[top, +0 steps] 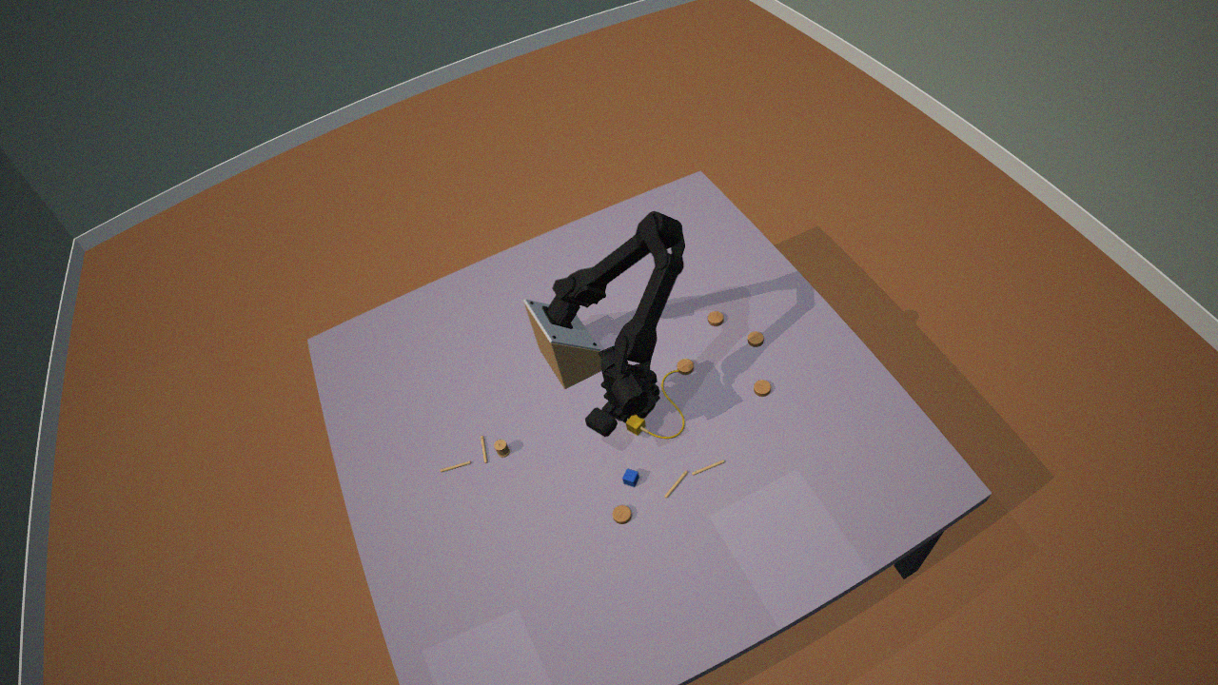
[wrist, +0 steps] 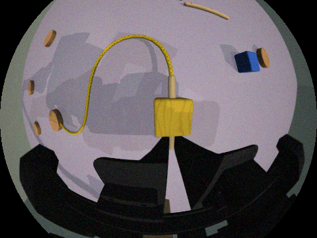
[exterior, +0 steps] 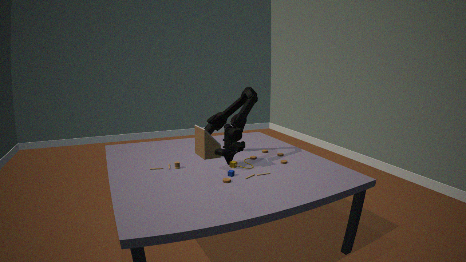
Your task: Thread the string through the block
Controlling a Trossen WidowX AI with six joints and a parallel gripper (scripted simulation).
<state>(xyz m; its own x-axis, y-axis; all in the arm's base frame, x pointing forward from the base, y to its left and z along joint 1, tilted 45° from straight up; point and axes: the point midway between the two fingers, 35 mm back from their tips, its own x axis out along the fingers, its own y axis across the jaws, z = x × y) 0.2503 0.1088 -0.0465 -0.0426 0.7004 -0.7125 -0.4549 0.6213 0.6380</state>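
My gripper tip is now 2 cm short of the yellow block, 1 cm to the right of it and 1 cm below it. Also, from my gripper tip: blue cube 14 cm ahead, 5 cm to the right; then round wooden button 7 cm behind, 19 cm to the left; then thin wooden stick 4 cm ahead, 2 cm to the left, 1 cm above.
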